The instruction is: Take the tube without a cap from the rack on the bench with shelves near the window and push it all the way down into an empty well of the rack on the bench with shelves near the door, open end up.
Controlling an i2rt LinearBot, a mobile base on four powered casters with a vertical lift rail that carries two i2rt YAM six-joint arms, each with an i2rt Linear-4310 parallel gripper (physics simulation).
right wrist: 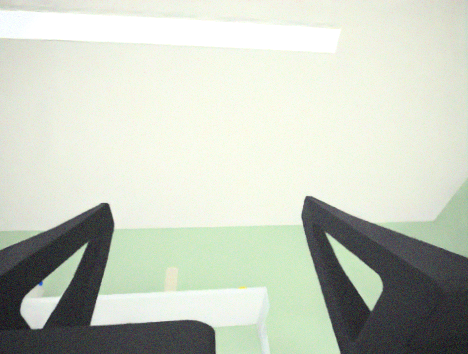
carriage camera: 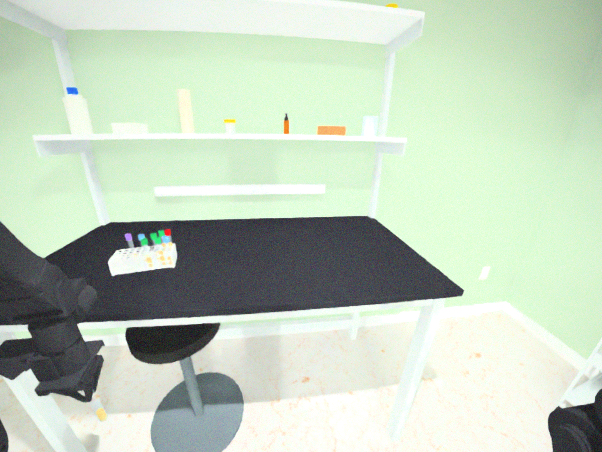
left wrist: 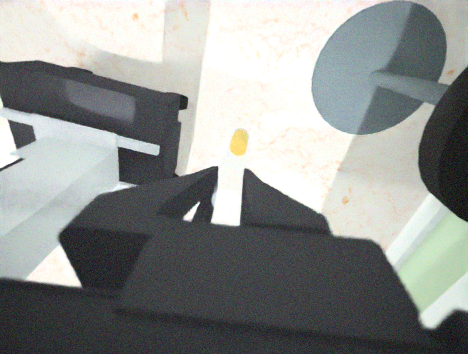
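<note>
My left gripper point(carriage camera: 90, 395) point(left wrist: 230, 177) is shut on the tube without a cap point(carriage camera: 99, 410) point(left wrist: 239, 142), a clear tube with yellow at its lower end. The tube points downward over the floor, in front of the bench. Its open end is hard to see between the fingers. My right gripper point(right wrist: 210, 209) is open and empty, high up, with the ceiling and a shelf beyond it. A white rack point(carriage camera: 135, 264) stands on the left part of the black bench top point(carriage camera: 280, 265) and holds several tubes with purple, blue, green and red caps.
A black stool point(carriage camera: 170, 345) with a grey round base point(carriage camera: 220, 420) point(left wrist: 350, 100) stands at the bench's front. The shelf point(carriage camera: 250, 136) above carries bottles and boxes. The robot's dark base part point(left wrist: 150, 107) shows in the left wrist view. A white frame point(carriage camera: 585, 387) stands at the far right.
</note>
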